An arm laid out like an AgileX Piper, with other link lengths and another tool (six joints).
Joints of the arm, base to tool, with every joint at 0 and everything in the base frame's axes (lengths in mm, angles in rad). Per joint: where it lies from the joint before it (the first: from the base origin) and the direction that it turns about. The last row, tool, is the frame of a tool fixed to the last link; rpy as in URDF.
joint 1: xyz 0 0 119.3 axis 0 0 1
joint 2: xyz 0 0 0 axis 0 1 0
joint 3: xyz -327.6 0 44.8 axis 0 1 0
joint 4: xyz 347 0 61.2 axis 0.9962 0 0.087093
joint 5: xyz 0 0 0 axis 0 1 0
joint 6: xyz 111.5 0 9.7 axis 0.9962 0 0.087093
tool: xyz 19.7 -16 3.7 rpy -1.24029 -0.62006 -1.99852
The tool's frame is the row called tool.
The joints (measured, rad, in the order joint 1, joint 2, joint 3, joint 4, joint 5, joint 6), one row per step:
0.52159 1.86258 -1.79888 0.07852 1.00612 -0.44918
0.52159 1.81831 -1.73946 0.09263 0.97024 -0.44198
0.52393 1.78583 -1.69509 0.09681 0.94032 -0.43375
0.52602 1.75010 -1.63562 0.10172 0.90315 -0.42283
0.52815 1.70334 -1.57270 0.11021 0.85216 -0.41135
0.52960 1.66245 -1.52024 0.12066 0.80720 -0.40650
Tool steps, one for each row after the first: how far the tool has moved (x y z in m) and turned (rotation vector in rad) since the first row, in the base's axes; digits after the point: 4 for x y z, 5 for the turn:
-0.0100 -0.0044 0.0020 0.02580 -0.00834 -0.00877
-0.0175 -0.0071 0.0031 0.04219 -0.01885 -0.01586
-0.0262 -0.0107 -0.0004 0.05813 -0.02398 -0.02633
-0.0366 -0.0151 0.0013 0.08840 -0.04530 -0.03867
-0.0457 -0.0190 0.0034 0.11659 -0.06662 -0.04630

